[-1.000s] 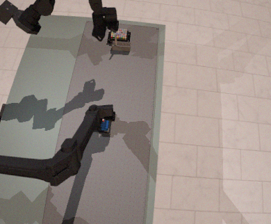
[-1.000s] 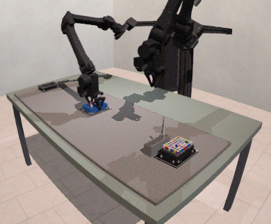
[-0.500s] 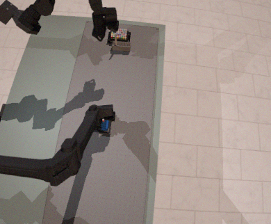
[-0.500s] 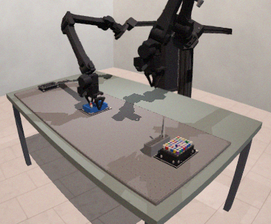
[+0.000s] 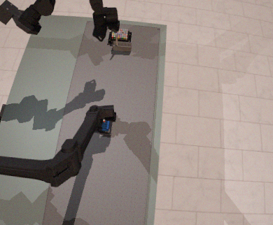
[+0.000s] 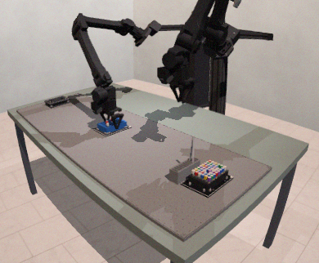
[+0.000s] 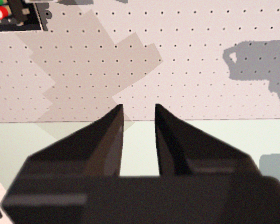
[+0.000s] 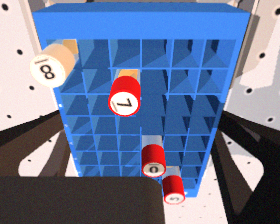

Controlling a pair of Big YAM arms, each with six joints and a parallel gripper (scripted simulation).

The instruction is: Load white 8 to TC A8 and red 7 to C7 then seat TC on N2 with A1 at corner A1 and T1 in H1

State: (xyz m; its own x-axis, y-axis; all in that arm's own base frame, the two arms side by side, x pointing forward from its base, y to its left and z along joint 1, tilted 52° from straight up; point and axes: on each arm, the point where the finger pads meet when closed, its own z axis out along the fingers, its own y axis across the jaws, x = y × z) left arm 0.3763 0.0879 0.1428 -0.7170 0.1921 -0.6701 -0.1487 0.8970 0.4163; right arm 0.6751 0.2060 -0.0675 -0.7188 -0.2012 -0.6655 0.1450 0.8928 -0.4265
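Right now the tube carrier is right at my right hand. From my right hand the other things lie so: holder: 56 cm to the left, 1 cm below, 1 cm behind; raised nest: 67 cm to the right, 12 cm ahead.
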